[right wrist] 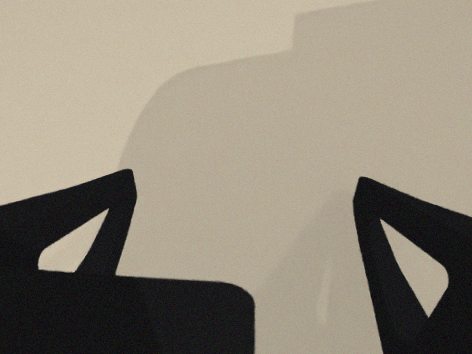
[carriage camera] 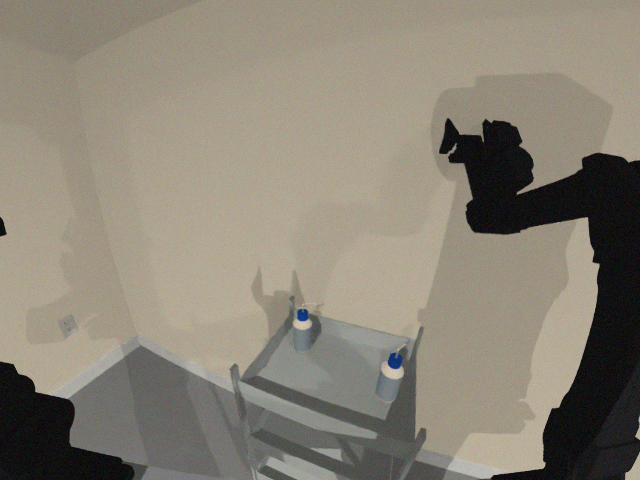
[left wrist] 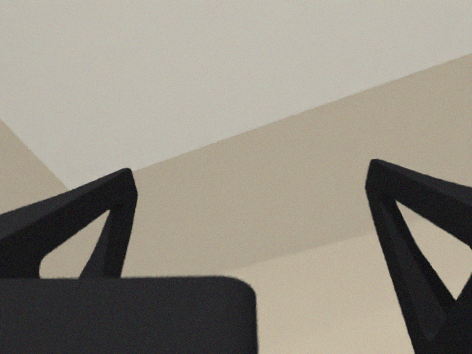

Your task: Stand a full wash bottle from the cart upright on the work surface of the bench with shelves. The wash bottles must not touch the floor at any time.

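Places are measured from the left arm's base along level axes (x right, y up, z back), in millimetres.
Pixels of known places: left gripper, fingertip midpoint: [left wrist: 249, 177]; right gripper, fingertip midpoint: [right wrist: 244, 186] [carriage camera: 465, 120].
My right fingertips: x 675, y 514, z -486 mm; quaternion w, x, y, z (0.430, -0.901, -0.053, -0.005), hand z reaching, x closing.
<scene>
Ahead of a thing's pixels: the offset from my right fingertips to its top centre. Level surfaces: height alone.
A wash bottle {dz -17, dx -362, dy -533 mm} [carriage camera: 302, 334] with a blue cap stands upright at the back left of the top tray of a grey cart [carriage camera: 310, 411] in the carriage view. A second wash bottle {dz +152, dx -119, dy -533 mm} [carriage camera: 388, 381] with a blue cap stands upright near the tray's right side. Both look filled with greyish liquid. My right gripper [carriage camera: 445, 140] [right wrist: 244, 186] is open and empty, raised in front of the wall, above and to the right of the cart. My left gripper [left wrist: 249, 177] is open and empty, facing the wall and ceiling. The bench with shelves does not show in these views.
The cart has lower shelves and upright corner posts. A beige wall [carriage camera: 248, 155] stands behind it, with a room corner and a wall socket {dz -220, dx -1643, dy -912 mm} [carriage camera: 67, 326] at the left. Grey floor {dy -1370 mm} [carriage camera: 165, 408] shows left of the cart. My right arm [carriage camera: 594, 310] fills the right edge.
</scene>
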